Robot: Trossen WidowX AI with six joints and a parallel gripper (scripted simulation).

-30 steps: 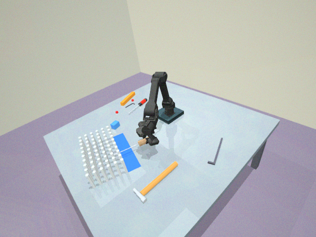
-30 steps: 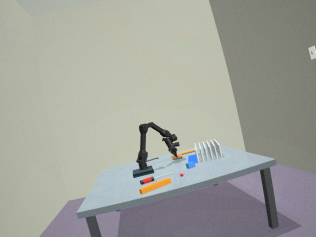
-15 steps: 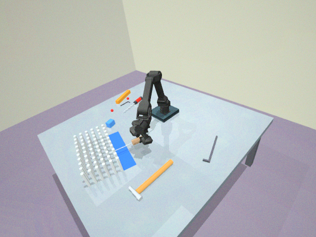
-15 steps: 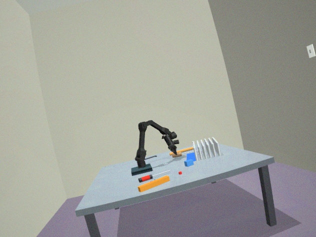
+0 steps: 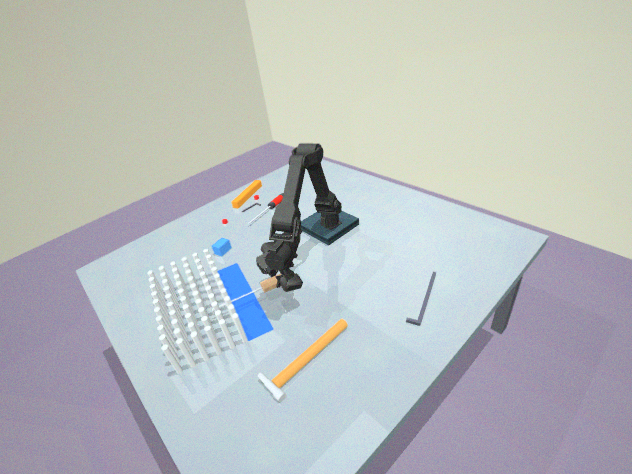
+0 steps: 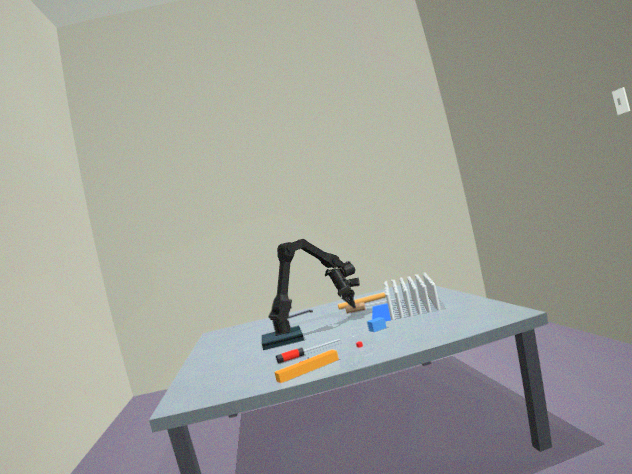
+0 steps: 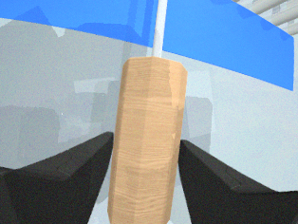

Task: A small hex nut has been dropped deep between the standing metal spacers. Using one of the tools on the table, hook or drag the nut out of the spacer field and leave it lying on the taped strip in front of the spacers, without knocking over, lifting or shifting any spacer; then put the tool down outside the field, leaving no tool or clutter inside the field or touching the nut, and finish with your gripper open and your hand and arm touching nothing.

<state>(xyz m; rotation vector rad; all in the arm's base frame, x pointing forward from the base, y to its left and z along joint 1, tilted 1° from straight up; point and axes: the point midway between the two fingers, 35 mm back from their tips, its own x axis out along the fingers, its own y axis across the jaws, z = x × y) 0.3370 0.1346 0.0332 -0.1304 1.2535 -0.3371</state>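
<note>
Right now the blue taped strip is 100 mm ahead of my gripper tip, 60 mm to the right of it and 40 mm below it. From my gripper tip the other things lie so: hex key 230 mm behind, 540 mm to the right, 30 mm below; thin-rod tool 100 mm ahead, 20 mm to the right; blue block 30 mm ahead, 340 mm to the right, 20 mm below.
</note>
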